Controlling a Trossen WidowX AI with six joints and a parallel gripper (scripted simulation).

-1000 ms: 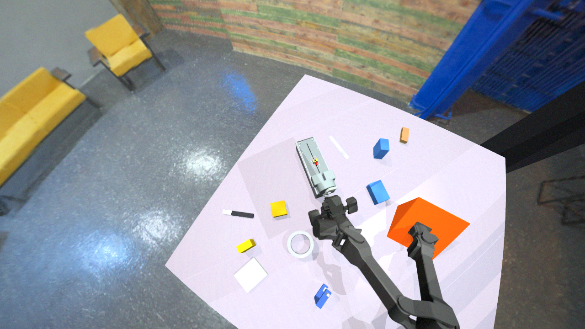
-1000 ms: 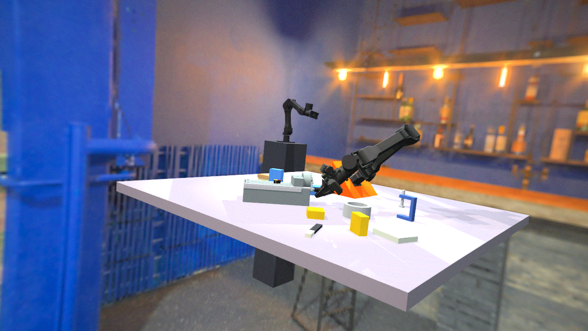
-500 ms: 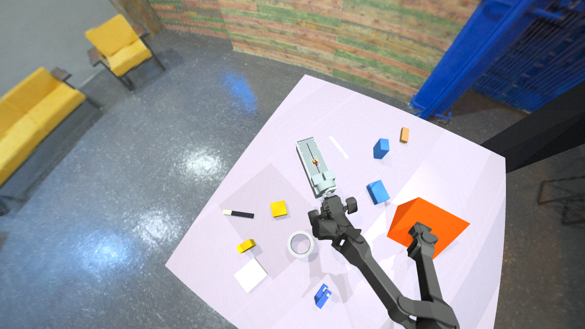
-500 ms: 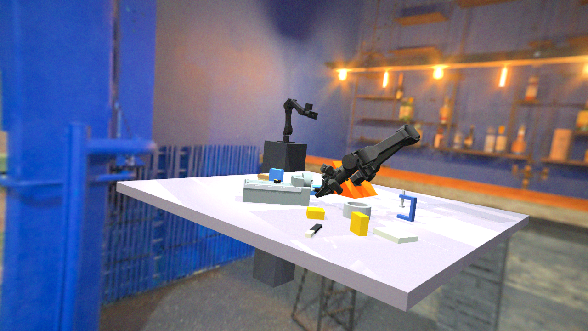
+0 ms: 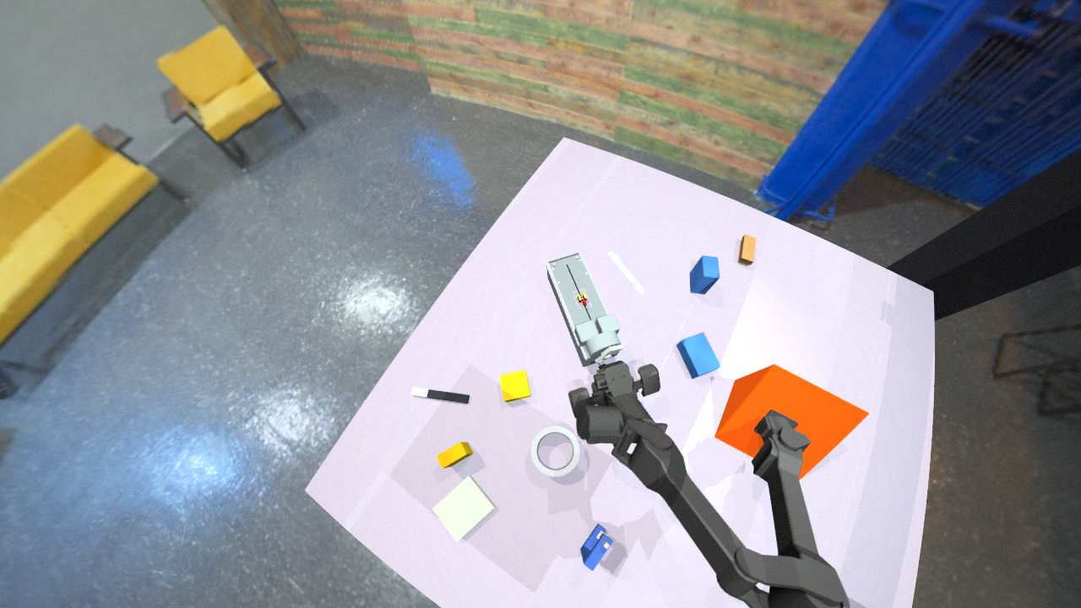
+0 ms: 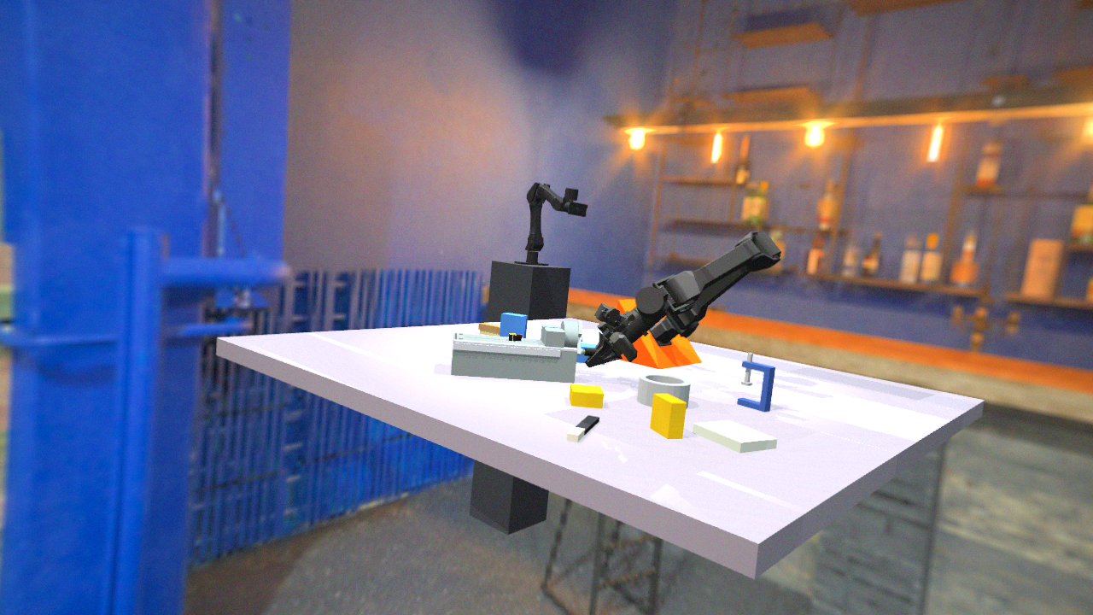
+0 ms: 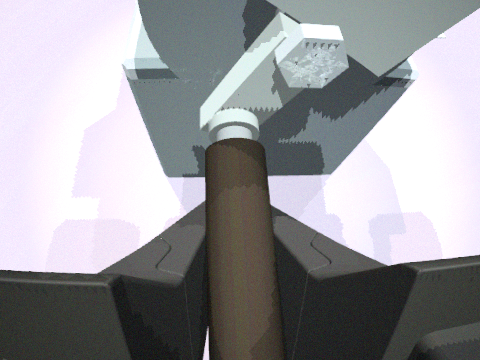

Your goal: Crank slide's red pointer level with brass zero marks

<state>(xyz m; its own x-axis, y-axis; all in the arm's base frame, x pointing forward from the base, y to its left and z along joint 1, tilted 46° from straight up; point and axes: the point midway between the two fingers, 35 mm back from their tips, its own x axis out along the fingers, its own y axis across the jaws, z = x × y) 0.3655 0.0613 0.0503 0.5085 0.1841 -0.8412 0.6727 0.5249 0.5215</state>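
Now: gripper tip 1 cm past the brown crank handle, 1 cm to the right of it and 3 cm below it. Round my gripper tip: metal strip: 6 cm ahead, 28 cm to the right, 3 cm below; then blue clamp: 15 cm behind, 32 cm to the left, 2 cm above; then red pointer: 11 cm ahead, 11 cm to the right, 5 cm above.
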